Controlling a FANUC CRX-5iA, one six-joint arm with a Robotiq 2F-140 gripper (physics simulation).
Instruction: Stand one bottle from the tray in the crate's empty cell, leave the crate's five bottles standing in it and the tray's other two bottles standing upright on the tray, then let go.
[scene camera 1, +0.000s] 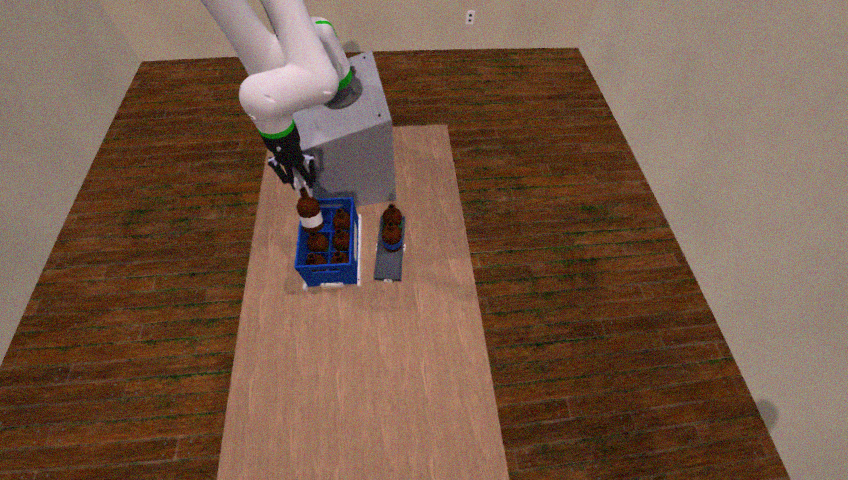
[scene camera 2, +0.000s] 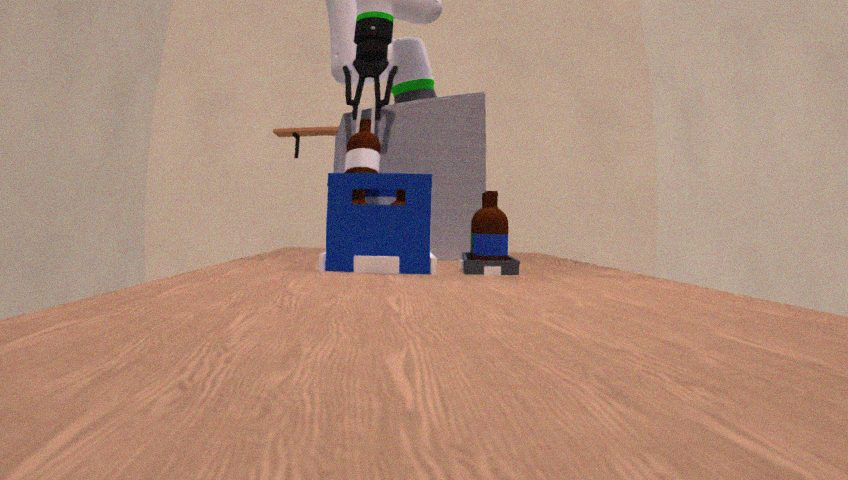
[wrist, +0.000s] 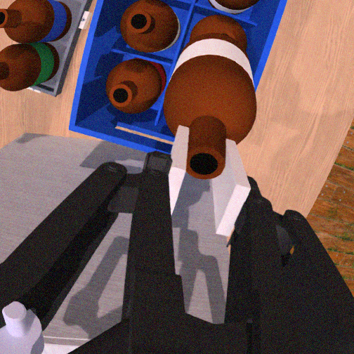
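Scene camera 2 shows the gripper (scene camera 2: 364, 134), and it's got a white-labelled brown bottle (scene camera 2: 363, 149) in the picture too, plus a blue-labelled bottle (scene camera 2: 490, 234). On scene camera 1 you get the gripper (scene camera 1: 306, 194). The wrist view has the gripper (wrist: 200, 151) as well.
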